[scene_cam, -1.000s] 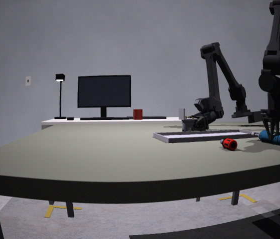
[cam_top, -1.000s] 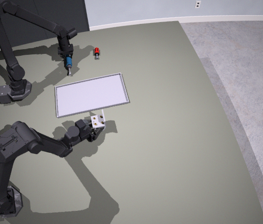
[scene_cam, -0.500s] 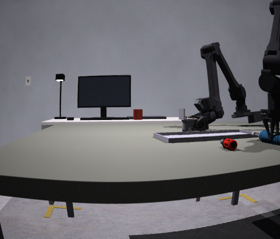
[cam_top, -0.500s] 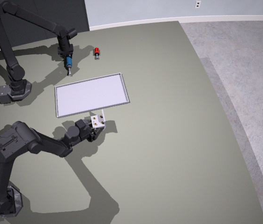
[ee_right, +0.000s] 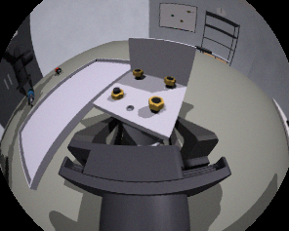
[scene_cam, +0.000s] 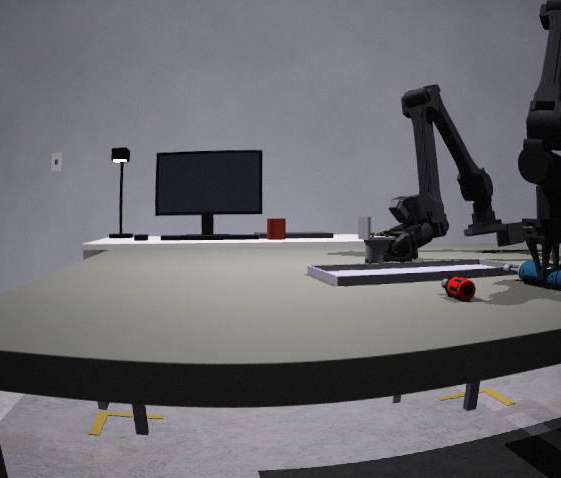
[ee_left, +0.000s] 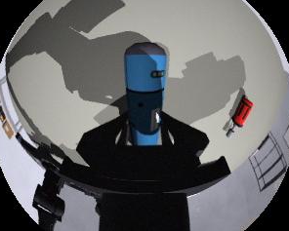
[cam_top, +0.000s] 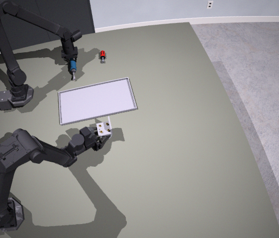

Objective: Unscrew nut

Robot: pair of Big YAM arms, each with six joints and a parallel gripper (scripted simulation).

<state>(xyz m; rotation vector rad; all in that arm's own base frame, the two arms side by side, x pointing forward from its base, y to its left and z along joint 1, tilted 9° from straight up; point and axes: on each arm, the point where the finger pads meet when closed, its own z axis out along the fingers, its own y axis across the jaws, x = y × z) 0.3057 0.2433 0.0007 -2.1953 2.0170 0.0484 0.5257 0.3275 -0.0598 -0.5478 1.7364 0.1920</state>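
The bracket is 5 cm above my right hand. Round my right hand: socket tip 39 cm to the left, 17 cm behind; then short red-handled tool 54 cm to the left, 1 cm below, 1 cm ahead; then shallow white tray 21 cm to the left, 5 cm behind, 2 cm below.
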